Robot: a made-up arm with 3 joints. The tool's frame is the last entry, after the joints. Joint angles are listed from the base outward. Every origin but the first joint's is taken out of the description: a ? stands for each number. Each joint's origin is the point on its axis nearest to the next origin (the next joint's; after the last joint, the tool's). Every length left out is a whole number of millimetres.
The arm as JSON. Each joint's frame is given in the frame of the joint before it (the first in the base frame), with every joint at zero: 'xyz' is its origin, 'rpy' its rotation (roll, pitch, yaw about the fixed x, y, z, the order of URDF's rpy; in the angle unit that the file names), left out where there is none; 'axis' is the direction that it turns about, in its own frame. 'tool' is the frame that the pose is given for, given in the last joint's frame.
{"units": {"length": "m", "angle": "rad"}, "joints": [
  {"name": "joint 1", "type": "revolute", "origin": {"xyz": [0.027, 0.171, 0.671], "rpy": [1.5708, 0.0, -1.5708]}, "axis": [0.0, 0.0, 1.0]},
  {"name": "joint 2", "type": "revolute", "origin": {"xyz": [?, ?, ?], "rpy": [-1.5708, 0.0, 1.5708]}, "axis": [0.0, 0.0, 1.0]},
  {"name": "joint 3", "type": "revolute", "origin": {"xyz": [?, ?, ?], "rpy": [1.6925, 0.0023, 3.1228]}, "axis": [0.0, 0.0, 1.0]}
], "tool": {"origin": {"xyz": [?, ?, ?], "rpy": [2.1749, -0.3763, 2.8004]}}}
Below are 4 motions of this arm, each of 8 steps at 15 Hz.
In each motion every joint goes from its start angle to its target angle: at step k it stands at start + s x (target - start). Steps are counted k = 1, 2, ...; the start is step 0. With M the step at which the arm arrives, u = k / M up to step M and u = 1 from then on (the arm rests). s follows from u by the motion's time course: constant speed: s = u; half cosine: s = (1 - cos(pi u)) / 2; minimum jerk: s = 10 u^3 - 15 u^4 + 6 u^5.
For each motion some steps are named. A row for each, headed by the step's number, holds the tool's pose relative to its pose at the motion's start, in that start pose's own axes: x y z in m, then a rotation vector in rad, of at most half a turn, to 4 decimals.
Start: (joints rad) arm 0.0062 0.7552 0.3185
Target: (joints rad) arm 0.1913 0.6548 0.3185
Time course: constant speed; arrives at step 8
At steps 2, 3, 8:
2: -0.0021 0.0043 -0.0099 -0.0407 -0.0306 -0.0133
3: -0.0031 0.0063 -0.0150 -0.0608 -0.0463 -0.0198
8: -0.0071 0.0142 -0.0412 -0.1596 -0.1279 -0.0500

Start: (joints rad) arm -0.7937 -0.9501 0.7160
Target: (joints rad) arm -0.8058 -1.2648 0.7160
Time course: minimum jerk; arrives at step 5
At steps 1, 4, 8:
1: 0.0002 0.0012 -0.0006 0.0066 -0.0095 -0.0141
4: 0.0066 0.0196 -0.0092 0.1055 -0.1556 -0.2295
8: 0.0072 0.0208 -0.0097 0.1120 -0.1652 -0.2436

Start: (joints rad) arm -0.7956 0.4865 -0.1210
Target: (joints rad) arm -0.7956 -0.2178 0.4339
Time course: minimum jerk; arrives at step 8
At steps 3, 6, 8:
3: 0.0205 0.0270 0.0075 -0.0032 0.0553 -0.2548
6: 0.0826 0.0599 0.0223 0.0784 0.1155 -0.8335
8: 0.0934 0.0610 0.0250 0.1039 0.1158 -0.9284

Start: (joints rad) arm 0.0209 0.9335 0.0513
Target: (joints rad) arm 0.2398 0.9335 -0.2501
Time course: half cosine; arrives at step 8
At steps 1, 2, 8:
1: -0.0013 -0.0001 -0.0026 -0.0121 -0.0099 0.0085
2: -0.0048 -0.0008 -0.0100 -0.0465 -0.0379 0.0330
8: -0.0255 -0.0183 -0.0666 -0.3125 -0.2476 0.2439

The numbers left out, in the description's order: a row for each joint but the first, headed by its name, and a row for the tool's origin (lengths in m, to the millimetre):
joint 2: -0.066 -0.074 0.0
joint 3: 0.016 -0.03 0.0
tool: 0.142 0.033 0.0

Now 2 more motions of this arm.
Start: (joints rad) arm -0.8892 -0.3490 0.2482
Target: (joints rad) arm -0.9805 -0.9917 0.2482
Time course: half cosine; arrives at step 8
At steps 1, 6, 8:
1: 0.0011 0.0027 -0.0007 -0.0010 -0.0076 -0.0235
6: 0.0396 0.0543 -0.0151 -0.0438 -0.1722 -0.5247
8: 0.0492 0.0615 -0.0176 -0.0556 -0.2023 -0.6141

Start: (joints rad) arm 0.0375 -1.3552 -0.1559
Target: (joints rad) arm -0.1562 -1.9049 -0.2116
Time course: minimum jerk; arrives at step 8
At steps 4, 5, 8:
4: 0.0183 0.0366 -0.0138 -0.1986 -0.0328 -0.2072
5: 0.0281 0.0506 -0.0228 -0.2934 -0.0522 -0.2951
8: 0.0411 0.0652 -0.0358 -0.4136 -0.0800 -0.3982

